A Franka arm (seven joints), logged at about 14 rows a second.
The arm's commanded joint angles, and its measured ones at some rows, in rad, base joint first. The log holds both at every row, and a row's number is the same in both.
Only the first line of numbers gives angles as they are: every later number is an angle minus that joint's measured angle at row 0.
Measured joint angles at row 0:
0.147 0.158 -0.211 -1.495 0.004 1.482 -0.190
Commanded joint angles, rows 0 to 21:
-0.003 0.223 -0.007 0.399 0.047 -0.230 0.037
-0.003 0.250 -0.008 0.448 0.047 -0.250 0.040
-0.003 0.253 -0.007 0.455 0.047 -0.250 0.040
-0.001 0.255 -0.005 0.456 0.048 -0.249 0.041
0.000 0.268 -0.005 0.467 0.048 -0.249 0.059
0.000 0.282 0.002 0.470 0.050 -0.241 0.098
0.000 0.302 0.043 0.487 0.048 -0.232 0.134
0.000 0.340 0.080 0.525 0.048 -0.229 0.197
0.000 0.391 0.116 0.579 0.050 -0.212 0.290
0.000 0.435 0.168 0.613 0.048 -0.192 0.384
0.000 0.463 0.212 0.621 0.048 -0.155 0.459
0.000 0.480 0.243 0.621 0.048 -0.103 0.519
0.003 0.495 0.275 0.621 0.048 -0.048 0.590
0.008 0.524 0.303 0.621 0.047 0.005 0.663
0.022 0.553 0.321 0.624 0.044 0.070 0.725
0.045 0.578 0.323 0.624 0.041 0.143 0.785
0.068 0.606 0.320 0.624 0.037 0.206 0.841
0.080 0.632 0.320 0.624 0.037 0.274 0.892
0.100 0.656 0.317 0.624 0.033 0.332 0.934
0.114 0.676 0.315 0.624 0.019 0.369 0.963
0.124 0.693 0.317 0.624 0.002 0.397 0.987
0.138 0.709 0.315 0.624 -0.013 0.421 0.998
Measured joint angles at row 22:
0.117 0.665 0.319 0.559 0.017 0.399 0.944
